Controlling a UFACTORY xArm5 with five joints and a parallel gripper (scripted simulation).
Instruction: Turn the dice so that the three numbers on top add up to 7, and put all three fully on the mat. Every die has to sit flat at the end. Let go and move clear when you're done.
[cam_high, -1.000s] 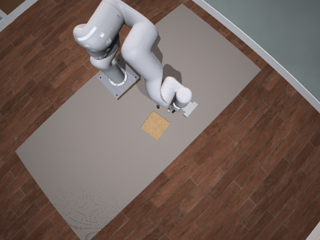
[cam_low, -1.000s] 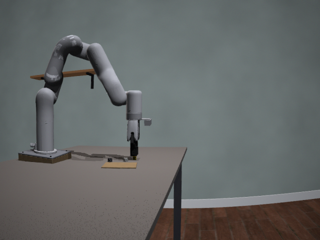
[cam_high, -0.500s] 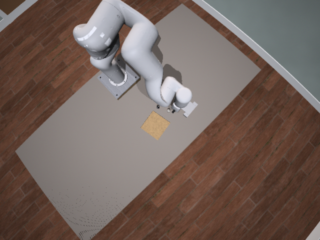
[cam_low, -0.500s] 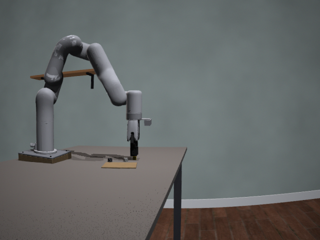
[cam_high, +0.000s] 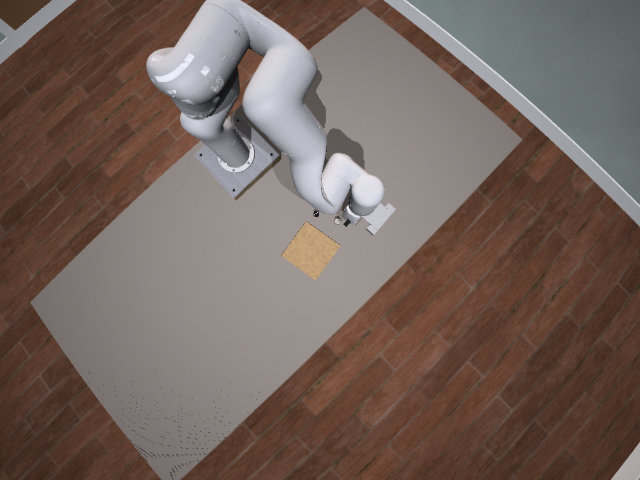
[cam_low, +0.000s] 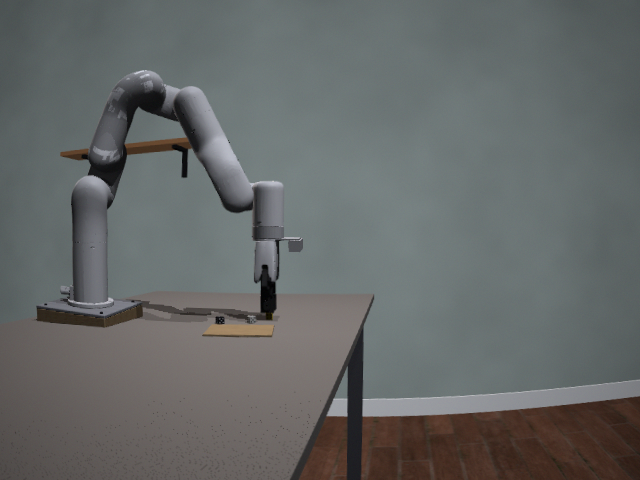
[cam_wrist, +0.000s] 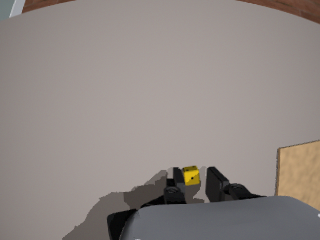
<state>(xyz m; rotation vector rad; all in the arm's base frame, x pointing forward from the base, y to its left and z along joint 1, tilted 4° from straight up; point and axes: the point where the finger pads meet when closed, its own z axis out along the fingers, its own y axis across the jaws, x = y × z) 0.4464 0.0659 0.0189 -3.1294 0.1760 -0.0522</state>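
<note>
My hand is 30 mm above the yellow die. Round my hand: white die: 40 mm behind, 50 mm to the right, 30 mm below; black die: 110 mm behind, 70 mm to the right, 30 mm below; tan mat: 60 mm behind, 180 mm to the right, 40 mm below.
</note>
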